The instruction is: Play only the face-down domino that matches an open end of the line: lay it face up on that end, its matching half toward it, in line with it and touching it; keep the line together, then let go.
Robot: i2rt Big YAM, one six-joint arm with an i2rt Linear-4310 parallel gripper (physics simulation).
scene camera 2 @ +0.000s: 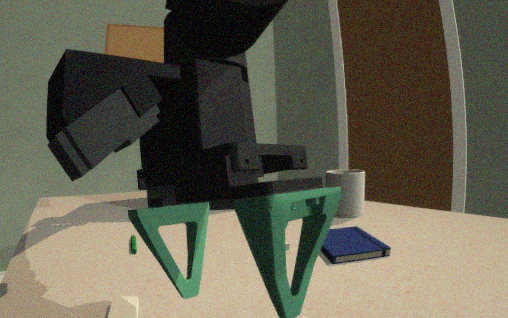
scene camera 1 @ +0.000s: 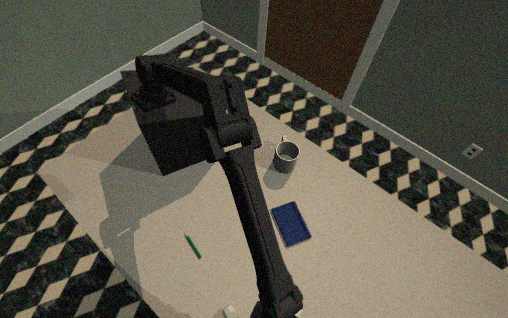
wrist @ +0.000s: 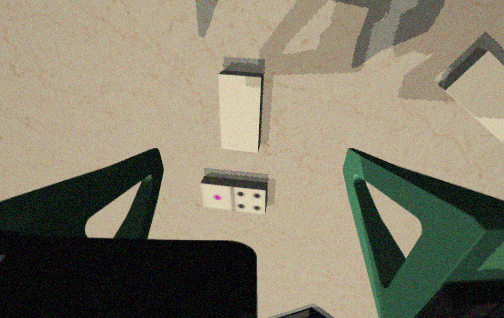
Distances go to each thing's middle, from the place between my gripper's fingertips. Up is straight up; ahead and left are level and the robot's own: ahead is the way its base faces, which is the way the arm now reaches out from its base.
My hand is 38 cm past the white mug (scene camera 2: 352,182) and 46 cm to the right of it.
